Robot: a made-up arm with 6 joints.
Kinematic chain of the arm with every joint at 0, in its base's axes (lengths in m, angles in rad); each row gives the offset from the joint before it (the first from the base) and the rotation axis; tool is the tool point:
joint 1: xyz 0 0 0.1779 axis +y
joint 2: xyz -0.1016 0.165 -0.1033 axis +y
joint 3: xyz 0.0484 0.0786 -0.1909 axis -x
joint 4: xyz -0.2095 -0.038 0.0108 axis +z
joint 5: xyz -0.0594 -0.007 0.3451 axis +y
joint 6: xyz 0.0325 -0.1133 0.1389 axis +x
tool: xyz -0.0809 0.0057 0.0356
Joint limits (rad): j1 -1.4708..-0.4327 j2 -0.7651..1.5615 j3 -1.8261..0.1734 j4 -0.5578..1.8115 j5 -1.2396..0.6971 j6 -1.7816..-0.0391
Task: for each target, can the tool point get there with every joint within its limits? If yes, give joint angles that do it. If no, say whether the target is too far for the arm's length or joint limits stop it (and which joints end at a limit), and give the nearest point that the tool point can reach.
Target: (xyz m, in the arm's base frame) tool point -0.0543 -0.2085 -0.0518
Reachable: yes | joints -1.3584 0.2063 -0.5758 1.1387 -0.4762 -0.9362
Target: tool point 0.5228 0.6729 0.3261
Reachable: no: joint limits stop it (at a limit: joint 2, joint 3, joint 4, joint 5, joint 6) | nearest point 0.2153 0.3373 0.2389 | short by 0.464 m
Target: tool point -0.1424 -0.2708 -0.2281
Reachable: yes | joints -0.5192 -0.3267 -0.9810 0.5171 -0.4782 -0.6293
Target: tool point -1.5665 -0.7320 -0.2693
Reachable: no: too far | nearest point -0.6304 -0.1753 -0.0776 | short by 1.106 m
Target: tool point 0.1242 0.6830 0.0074
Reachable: no: joint limits stop it (at a limit: joint 1, joint 2, joint 3, joint 4, joint 5, joint 6) | nearest point 0.2180 0.3373 0.2285 | short by 0.421 m
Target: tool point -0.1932 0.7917 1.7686
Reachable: no: too far | nearest point -0.0887 0.2986 0.5180 | short by 1.348 m
